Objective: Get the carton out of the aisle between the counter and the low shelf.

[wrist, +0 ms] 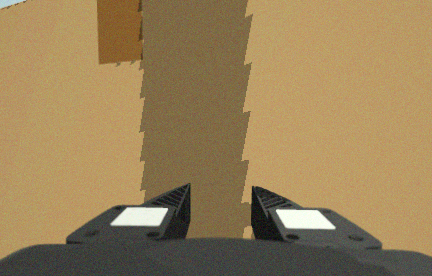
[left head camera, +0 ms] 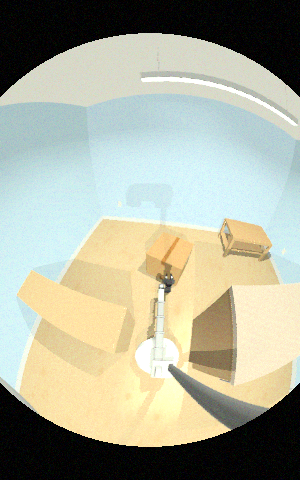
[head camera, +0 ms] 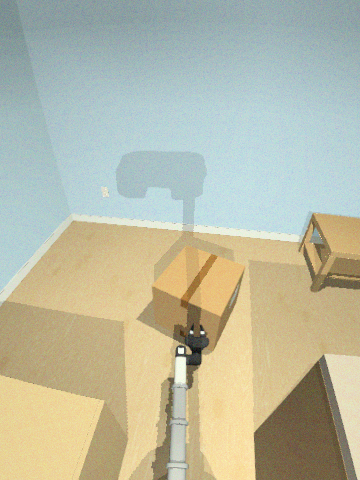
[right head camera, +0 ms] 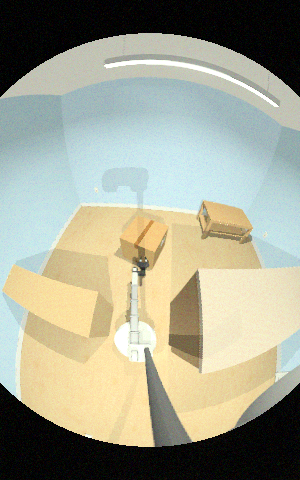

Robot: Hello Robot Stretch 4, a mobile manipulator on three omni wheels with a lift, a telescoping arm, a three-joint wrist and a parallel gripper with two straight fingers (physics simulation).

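Frame: origin at the robot's base, x ahead, y left, z up, level; millimetres.
Where they show: gripper, between the fingertips: (wrist: 220, 202) (left head camera: 168, 272) (head camera: 196, 324) (right head camera: 142, 255).
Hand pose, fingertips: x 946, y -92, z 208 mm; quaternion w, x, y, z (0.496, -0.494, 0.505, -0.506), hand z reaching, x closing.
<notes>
Things, the pixels of their top centre, and the offset from my fingertips. "spot": a spot on its surface instead. Level surfaces: height alone.
- brown carton, centre of its top: (wrist: 231, 45) (head camera: 201, 275) (right head camera: 144, 231) (left head camera: 171, 247) dx +253, dy -23, dz +171 mm
- counter, height of its surface: dz +674 mm
- low shelf, height of its surface: dz +374 mm
- face, a spot on its surface: (wrist: 325, 100) spot: dx -23, dy -57, dz +66 mm
- small wooden table, height of its surface: dz +214 mm
The brown carton (head camera: 220, 280) (left head camera: 175, 252) (right head camera: 152, 235), with a darker tape strip on top, stands on the floor, turned slightly. It is in line with the aisle and farther off than the aisle-side corners of the counter (head camera: 345, 380) (left head camera: 265, 325) (right head camera: 240, 320) at right and the low shelf (head camera: 45, 425) (left head camera: 75, 310) (right head camera: 55, 300) at left. In the wrist view the carton's near face (wrist: 325, 100) fills nearly everything. My gripper (head camera: 197, 327) (left head camera: 169, 274) (right head camera: 143, 258) (wrist: 220, 202) is part open and empty, at that near face, pointing at it. Whether the fingertips touch is unclear.
A small wooden table (head camera: 340, 235) (left head camera: 247, 232) (right head camera: 227, 215) stands at the back right, near the back wall (head camera: 260, 150). My extended arm (head camera: 178, 425) (left head camera: 160, 320) (right head camera: 134, 305) reaches low along the aisle between counter and shelf. The left wall (head camera: 25, 240) meets the back wall behind the carton's left.
</notes>
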